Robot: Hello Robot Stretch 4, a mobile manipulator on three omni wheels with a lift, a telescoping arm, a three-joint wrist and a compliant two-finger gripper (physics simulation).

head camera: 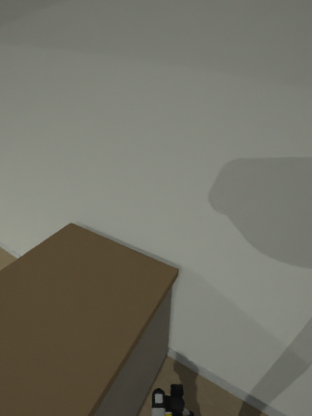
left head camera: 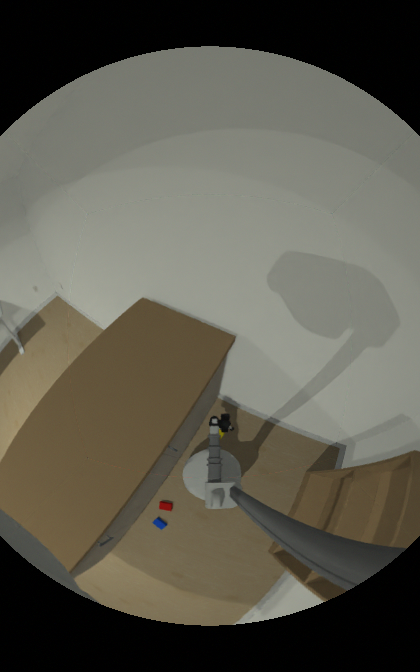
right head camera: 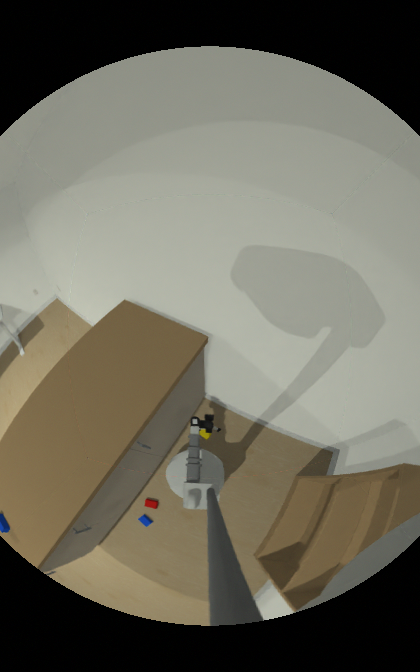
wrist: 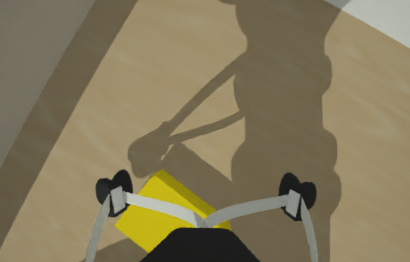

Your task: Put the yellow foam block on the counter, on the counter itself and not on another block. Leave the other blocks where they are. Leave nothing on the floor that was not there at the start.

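Frame: origin at the robot's base, x right, y ahead, z up, level; millimetres.
Seen in the pictures: gripper, fingertip midpoint: [wrist: 205,186].
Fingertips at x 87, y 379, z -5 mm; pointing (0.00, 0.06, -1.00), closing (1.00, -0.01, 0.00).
Observation:
A point is followed by its place in that frame.
The yellow foam block [wrist: 160,202] [right head camera: 205,434] [left head camera: 221,434] lies on the floor beside the counter's base. In the wrist view it is turned at an angle, below and left of the middle, partly hidden by the gripper's body and finger strips. My gripper [wrist: 205,186] {x 87, y 379, z -5 mm} is open and empty, its two black fingertips wide apart above the floor, with the block showing nearer the left fingertip. The counter [head camera: 85,310] {x -238, y 462, z 882 mm} [left head camera: 125,390] [right head camera: 110,395] has a brown top and grey front. A blue block [right head camera: 4,522] is on the counter top at the far left in the right head view.
A red block [left head camera: 165,506] [right head camera: 151,503] and a blue block [left head camera: 160,523] [right head camera: 145,520] lie on the floor by the counter front. A wooden shelf unit [left head camera: 302,492] [right head camera: 280,517] stands at the right. The wall [head camera: 150,150] {x -32, y 744, z 1311 mm} is behind the counter and close beyond the gripper.

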